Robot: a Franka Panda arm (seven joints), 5 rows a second.
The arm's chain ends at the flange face. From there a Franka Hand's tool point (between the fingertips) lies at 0.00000 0.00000 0.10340 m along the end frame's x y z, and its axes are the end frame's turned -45 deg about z.
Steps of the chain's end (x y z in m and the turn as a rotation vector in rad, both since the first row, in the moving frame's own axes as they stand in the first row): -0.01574 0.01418 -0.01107 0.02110 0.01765 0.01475; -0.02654 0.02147 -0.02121 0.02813 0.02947 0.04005; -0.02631 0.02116 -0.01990 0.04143 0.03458 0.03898; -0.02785 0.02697 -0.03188 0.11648 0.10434 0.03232; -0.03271 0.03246 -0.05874 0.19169 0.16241 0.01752
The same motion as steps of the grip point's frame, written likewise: -0.01832 -0.00133 -0.01111 0.00244 0.02740 0.01475; -0.02974 -0.00340 -0.02130 -0.00095 0.04073 0.04005; -0.02800 -0.00403 -0.02005 0.00484 0.05375 0.03898; -0.02267 -0.00125 -0.03314 0.00858 0.15614 0.03232; -0.02045 -0.00207 -0.06199 0.02070 0.25039 0.01752
